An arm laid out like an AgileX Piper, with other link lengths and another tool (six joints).
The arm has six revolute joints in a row. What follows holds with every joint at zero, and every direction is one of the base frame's. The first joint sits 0.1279 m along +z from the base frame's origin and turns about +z. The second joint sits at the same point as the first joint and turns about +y. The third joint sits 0.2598 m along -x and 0.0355 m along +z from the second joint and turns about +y. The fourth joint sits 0.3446 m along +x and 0.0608 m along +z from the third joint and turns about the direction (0.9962, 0, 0.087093). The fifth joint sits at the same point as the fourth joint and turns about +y. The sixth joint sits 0.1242 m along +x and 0.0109 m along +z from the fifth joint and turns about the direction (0.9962, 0, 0.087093). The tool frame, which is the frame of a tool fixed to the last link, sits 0.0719 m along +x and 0.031 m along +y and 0.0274 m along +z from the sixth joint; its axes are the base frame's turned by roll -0.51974, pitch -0.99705 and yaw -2.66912 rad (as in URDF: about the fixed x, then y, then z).
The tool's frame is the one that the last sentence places.
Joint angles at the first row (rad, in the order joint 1, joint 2, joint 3, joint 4, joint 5, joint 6):
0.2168, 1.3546, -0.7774, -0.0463, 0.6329, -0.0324
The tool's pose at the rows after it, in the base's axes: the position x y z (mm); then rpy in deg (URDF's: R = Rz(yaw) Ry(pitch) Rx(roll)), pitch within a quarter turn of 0, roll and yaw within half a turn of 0:
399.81 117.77 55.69 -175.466 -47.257 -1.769
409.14 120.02 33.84 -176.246 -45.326 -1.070
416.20 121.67 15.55 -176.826 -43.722 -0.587
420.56 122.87 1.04 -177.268 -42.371 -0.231
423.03 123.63 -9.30 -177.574 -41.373 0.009
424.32 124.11 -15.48 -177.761 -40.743 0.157
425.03 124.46 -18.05 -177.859 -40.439 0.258
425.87 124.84 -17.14 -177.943 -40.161 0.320
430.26 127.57 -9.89 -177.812 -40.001 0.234
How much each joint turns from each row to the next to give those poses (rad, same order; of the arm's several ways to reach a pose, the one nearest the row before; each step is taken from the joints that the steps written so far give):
0.0050, 0.1095, -0.0417, -0.0028, -0.0276, -0.0014
0.0003, 0.0953, -0.0411, -0.0015, -0.0192, -0.0006
0.0000, 0.0775, -0.0359, -0.0009, -0.0127, -0.0002
0.0005, 0.0584, -0.0275, -0.0004, -0.0066, 0.0001
0.0004, 0.0400, -0.0191, -0.0002, -0.0031, -0.0001
0.0004, 0.0237, -0.0117, 0.0000, -0.0007, 0.0000
0.0004, 0.0109, -0.0065, 0.0000, 0.0010, -0.0003
0.0005, 0.0029, -0.0083, 0.0006, 0.0104, -0.0004
0.0033, 0.0004, -0.0263, 0.0044, 0.0283, -0.0006

